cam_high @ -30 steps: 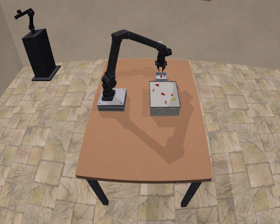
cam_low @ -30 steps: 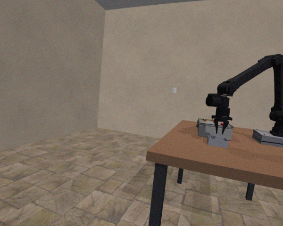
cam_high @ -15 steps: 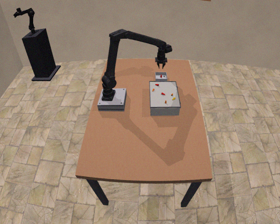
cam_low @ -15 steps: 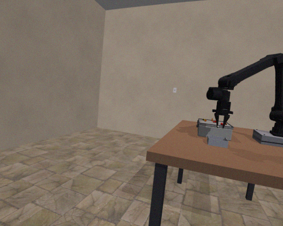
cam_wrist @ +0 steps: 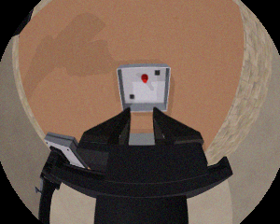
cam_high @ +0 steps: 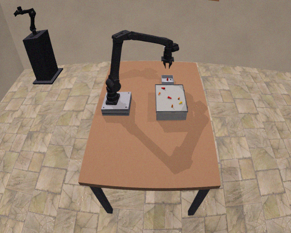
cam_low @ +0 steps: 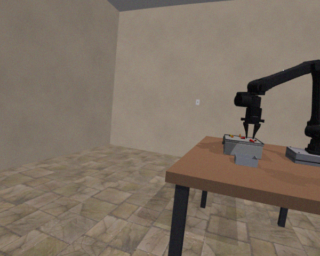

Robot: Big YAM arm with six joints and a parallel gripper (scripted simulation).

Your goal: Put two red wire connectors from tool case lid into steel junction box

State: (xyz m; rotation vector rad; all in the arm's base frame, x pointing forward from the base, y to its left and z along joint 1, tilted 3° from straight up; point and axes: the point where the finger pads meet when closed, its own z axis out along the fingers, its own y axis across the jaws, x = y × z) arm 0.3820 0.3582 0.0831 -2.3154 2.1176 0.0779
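My hand is 50 mm short of the grey tool case, 320 mm to the left of it and 70 mm above it. Also, from my hand: yellow wire connector (120 mm ahead, 380 mm to the right, 40 mm below).
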